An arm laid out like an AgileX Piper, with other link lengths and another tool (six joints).
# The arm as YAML. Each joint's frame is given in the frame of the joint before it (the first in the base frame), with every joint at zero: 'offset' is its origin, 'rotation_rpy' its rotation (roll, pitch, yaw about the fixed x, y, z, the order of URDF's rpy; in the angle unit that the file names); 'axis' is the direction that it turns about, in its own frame. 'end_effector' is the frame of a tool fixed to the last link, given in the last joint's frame.
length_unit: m
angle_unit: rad
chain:
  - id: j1
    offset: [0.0, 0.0, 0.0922]
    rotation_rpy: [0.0, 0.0, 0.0]
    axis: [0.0, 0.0, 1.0]
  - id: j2
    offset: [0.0, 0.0, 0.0]
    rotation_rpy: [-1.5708, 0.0, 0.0]
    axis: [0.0, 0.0, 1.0]
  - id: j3
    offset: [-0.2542, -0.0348, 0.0]
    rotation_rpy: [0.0, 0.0, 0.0]
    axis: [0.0, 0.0, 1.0]
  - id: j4
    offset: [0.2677, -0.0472, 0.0]
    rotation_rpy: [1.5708, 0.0, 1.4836]
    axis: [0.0, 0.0, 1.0]
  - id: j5
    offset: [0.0, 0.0, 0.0]
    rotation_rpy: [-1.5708, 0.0, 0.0]
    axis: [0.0, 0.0, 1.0]
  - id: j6
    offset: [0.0, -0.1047, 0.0]
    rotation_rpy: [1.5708, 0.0, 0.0]
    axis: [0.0, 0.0, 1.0]
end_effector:
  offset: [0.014, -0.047, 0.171]
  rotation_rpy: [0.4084, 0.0, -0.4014]
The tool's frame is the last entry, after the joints.
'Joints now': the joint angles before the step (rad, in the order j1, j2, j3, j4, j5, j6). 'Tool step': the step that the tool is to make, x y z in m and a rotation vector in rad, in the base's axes. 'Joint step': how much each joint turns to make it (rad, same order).
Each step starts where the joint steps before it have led.
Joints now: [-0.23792 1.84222 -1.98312 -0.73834 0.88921 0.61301]
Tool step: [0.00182 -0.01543 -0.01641 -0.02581 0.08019 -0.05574]
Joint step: [0.00001 0.10661 -0.10385 -0.04391 0.08068 -0.01923]
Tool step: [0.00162 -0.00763 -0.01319 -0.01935 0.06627 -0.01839]
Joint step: [0.00000 0.06188 -0.05078 -0.01968 0.04167 -0.03271]
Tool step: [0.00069 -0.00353 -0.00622 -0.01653 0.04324 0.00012]
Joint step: [-0.00001 0.02559 -0.01578 -0.01070 0.01554 -0.02854]
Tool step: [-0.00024 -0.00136 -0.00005 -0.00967 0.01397 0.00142]
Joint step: [0.00000 0.00514 -0.00373 -0.00618 0.00389 -0.01156]
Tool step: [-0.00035 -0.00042 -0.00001 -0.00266 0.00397 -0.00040]
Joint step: [0.00000 0.00092 -0.00029 -0.00226 0.00154 -0.00247]
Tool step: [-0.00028 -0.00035 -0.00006 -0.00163 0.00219 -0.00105]
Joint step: [0.00000 0.00101 -0.00058 -0.00194 0.00134 -0.00065]
